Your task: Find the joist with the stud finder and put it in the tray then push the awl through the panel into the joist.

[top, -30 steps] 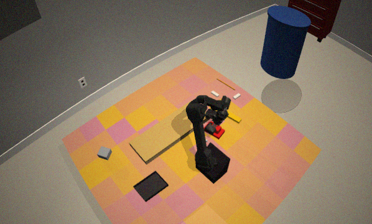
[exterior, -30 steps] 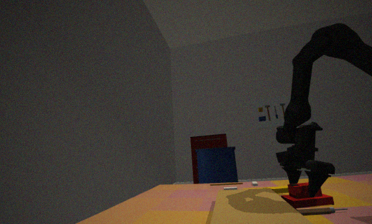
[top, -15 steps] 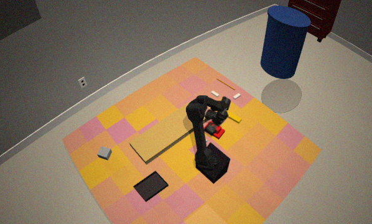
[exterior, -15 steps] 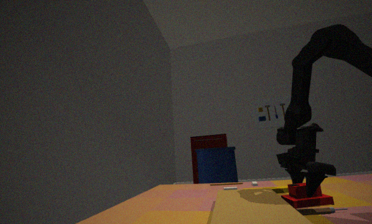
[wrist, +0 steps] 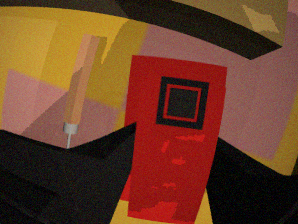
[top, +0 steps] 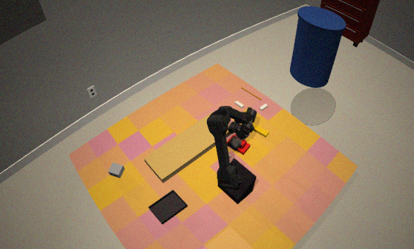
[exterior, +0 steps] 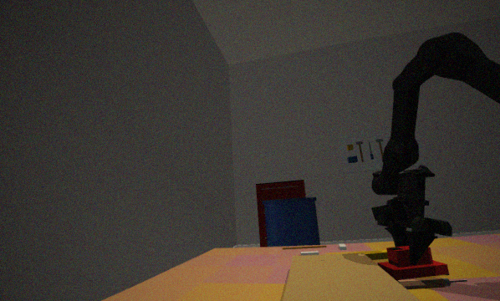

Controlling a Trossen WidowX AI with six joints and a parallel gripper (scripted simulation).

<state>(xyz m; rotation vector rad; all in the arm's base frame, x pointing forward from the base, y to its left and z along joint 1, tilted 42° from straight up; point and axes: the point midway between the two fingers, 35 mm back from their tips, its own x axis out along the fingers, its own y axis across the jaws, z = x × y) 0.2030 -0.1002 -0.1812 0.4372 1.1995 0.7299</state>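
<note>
The awl lies 90 mm to the left of my gripper tip, 30 mm behind it and 20 mm below it. Also, from my gripper tip: thin stick: 360 mm to the right, 260 mm ahead, 20 mm below; then yellow bar: 170 mm to the right, 20 mm below, 20 mm ahead; then red stud finder: 20 mm above, 10 mm ahead.
</note>
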